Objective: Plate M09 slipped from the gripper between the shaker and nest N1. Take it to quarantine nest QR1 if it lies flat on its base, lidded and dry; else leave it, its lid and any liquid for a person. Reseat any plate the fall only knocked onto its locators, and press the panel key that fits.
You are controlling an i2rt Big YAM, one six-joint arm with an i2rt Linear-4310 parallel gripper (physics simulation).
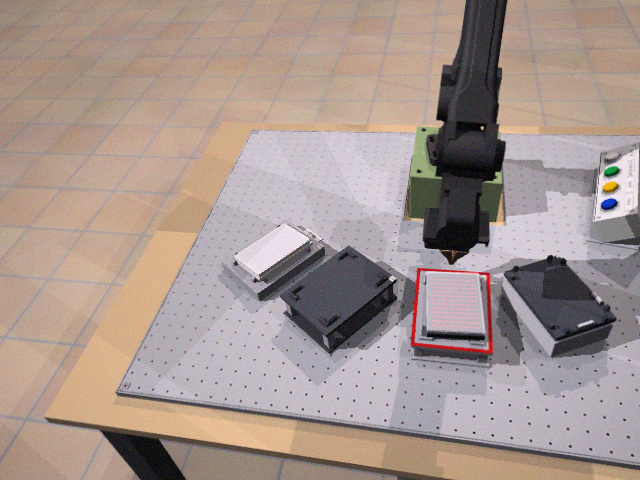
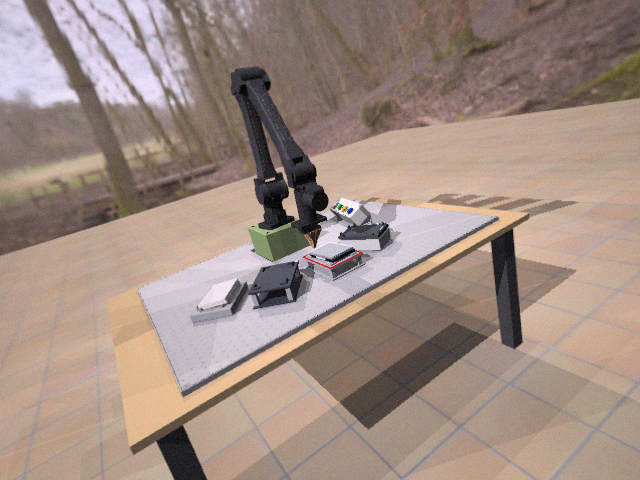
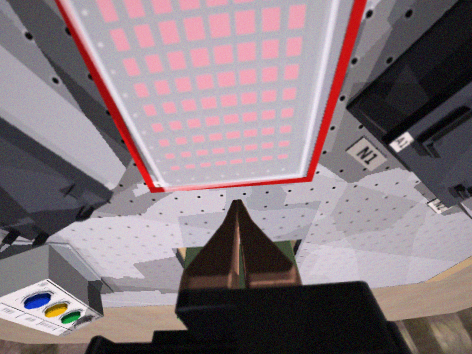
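Pixels of known places: gripper, fingertip midpoint: [image 1: 451, 261] [image 2: 313, 248] [image 3: 237, 205]; arm's base, origin of the base link: [image 2: 276, 224].
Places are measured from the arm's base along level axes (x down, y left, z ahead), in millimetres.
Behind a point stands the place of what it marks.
A plate with pink wells and a clear cover [image 1: 454, 303] @[x 34, y -60, z 361 mm] [image 2: 332, 251] @[x 33, y -73, z 378 mm] [image 3: 220, 95] @[x 35, y -59, z 346 mm] lies on the red-rimmed nest [image 1: 415, 310] @[x 53, y -120, z 357 mm] [image 2: 331, 267] @[x 53, y -128, z 423 mm] [image 3: 338, 90] @[x 54, y -118, z 328 mm]. The nest's label is not readable, and the frames do not settle whether the plate is fully down between the corner locators. My gripper [image 1: 452, 261] @[x 48, y -49, z 258 mm] [image 2: 313, 245] @[x 48, y -49, z 258 mm] [image 3: 237, 205] @[x 48, y -49, z 258 mm] is shut and empty, above and just beyond the nest's arm-side edge. The dark nest [image 1: 341, 289] @[x 41, y -240, z 314 mm] [image 2: 276, 276] @[x 41, y -248, z 319 mm] [image 3: 425, 120] @[x 41, y -162, z 307 mm] stands beside the N1 label [image 3: 366, 152] @[x 92, y -173, z 246 mm] and bears no plate. The key panel [image 1: 615, 191] @[x 27, y 264, z 124 mm] [image 2: 350, 211] @[x 29, y 236, z 165 mm] [image 3: 50, 305] @[x 31, y 258, z 124 mm] has green, yellow and blue keys.
A dark-topped grey unit [image 1: 560, 299] @[x 39, y 103, z 359 mm] [image 2: 364, 232] @[x 39, y 88, z 365 mm] [image 3: 45, 175] @[x 39, y 51, z 326 mm] stands on the panel's side of the red-rimmed nest. A white plate [image 1: 273, 249] @[x 51, y -370, z 198 mm] [image 2: 219, 293] @[x 50, y -380, z 210 mm] lies on a grey base [image 1: 261, 293] @[x 76, y -388, z 284 mm] at the far left. The green arm base [image 1: 423, 198] @[x 52, y -76, z 76 mm] [image 2: 276, 243] @[x 42, y -73, z 77 mm] stands behind.
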